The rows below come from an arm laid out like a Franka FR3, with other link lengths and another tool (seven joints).
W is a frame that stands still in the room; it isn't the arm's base.
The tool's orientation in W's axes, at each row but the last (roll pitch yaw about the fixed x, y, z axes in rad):
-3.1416 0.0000 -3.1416
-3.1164 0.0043 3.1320
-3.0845 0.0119 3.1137
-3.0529 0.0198 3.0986
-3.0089 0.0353 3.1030
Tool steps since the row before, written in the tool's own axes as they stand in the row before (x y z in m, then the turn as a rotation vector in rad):
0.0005 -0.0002 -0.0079 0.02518 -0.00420 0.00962
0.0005 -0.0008 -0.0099 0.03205 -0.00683 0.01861
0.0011 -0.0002 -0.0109 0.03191 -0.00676 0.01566
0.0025 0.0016 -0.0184 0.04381 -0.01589 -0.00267
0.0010 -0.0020 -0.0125 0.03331 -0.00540 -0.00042
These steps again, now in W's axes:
-0.0005 -0.0002 0.0079 -0.02518 -0.00420 -0.00962
-0.0005 -0.0005 0.0099 -0.03204 -0.00699 -0.01857
-0.0012 0.0005 0.0109 -0.03193 -0.00675 -0.01563
-0.0027 0.0033 0.0181 -0.04451 -0.01369 0.00320
-0.0015 -0.0003 0.0126 -0.03351 -0.00401 -0.00005

